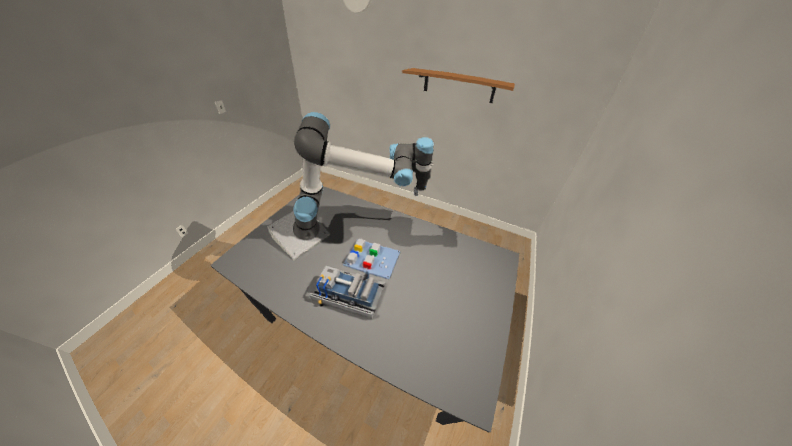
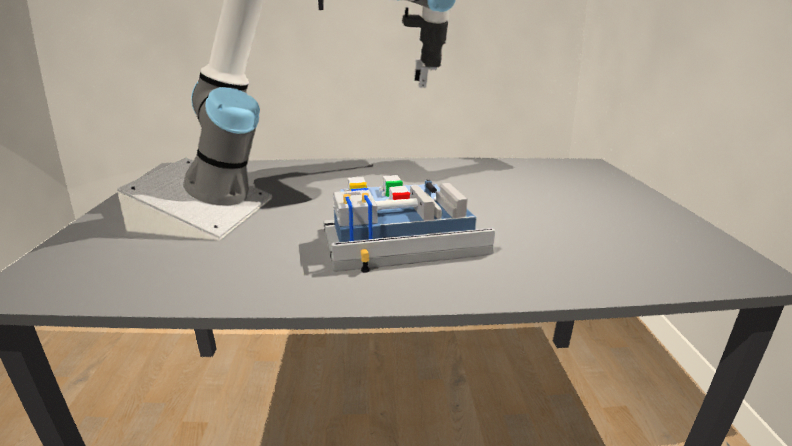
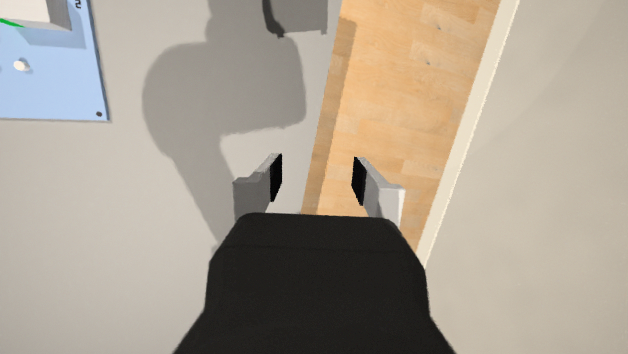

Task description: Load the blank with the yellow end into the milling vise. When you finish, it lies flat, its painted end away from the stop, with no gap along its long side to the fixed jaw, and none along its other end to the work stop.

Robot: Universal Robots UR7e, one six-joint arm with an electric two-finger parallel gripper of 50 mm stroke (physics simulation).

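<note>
The blank with the yellow end (image 1: 359, 245) (image 2: 357, 183) stands on the light blue board (image 1: 391, 265) (image 3: 50, 100), at the corner nearest the robot's base. The milling vise (image 1: 349, 290) (image 2: 407, 228) stands in front of the board, with a blue body and two pale jaws. One pale jaw (image 1: 368, 287) (image 2: 453, 200) is at its right; the other jaw (image 1: 355, 283) (image 2: 422, 202) is joined to a white cylinder rod. I cannot tell the work stop clearly. My gripper (image 1: 419, 192) (image 2: 420, 76) (image 3: 317, 170) is open and empty, high above the table's back part, away from blank and vise.
A green-ended blank (image 1: 375, 249) (image 2: 392, 185), a red-ended blank (image 1: 368, 262) (image 2: 400, 194) and a blue-marked blank (image 1: 352, 258) share the board. White pegs (image 3: 21, 65) stand on its right part. Blue hoses (image 2: 350, 218) run over the vise's left end. A pale rail (image 2: 415, 244) fronts the vise.
</note>
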